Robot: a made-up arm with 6 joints.
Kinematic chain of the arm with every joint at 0, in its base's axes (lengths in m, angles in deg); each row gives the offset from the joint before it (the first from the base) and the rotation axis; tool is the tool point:
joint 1: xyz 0 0 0.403 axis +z
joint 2: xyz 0 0 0 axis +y
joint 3: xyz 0 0 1.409 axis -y
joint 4: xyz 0 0 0 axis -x
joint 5: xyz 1.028 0 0 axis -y
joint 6: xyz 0 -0.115 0 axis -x
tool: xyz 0 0 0
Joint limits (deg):
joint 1: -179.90..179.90
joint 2: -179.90..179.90
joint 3: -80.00..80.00
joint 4: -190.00..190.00
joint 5: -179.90..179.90
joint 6: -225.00..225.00
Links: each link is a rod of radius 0.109 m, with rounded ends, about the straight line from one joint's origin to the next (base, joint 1, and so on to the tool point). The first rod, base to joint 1, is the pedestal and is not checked.
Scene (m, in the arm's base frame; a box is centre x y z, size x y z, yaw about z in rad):
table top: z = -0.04
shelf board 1: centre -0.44 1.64 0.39 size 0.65 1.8 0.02 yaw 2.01
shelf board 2: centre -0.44 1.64 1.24 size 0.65 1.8 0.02 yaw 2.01
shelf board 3: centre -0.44 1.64 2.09 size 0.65 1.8 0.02 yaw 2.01
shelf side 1: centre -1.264 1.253 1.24 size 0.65 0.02 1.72 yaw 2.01
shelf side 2: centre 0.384 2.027 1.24 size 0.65 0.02 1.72 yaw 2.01
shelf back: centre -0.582 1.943 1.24 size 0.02 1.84 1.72 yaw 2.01
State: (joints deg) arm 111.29 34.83 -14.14 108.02 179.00 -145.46
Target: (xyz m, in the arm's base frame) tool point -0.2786 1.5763 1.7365
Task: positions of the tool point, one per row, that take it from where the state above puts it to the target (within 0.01 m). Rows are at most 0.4 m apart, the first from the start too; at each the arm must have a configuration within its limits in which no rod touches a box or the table.
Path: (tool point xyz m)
1: -0.5217 1.2883 0.8599
2: -0.4434 1.1218 0.8601
3: -0.3663 0.9446 0.8560
4: -0.2770 1.0728 1.1103
5: -0.1544 1.1114 1.4129
6: -0.0270 1.0409 1.7364
7: -0.0918 1.2305 1.7621
8: -0.1763 1.4107 1.7618
9: -0.2785 1.5764 1.7364

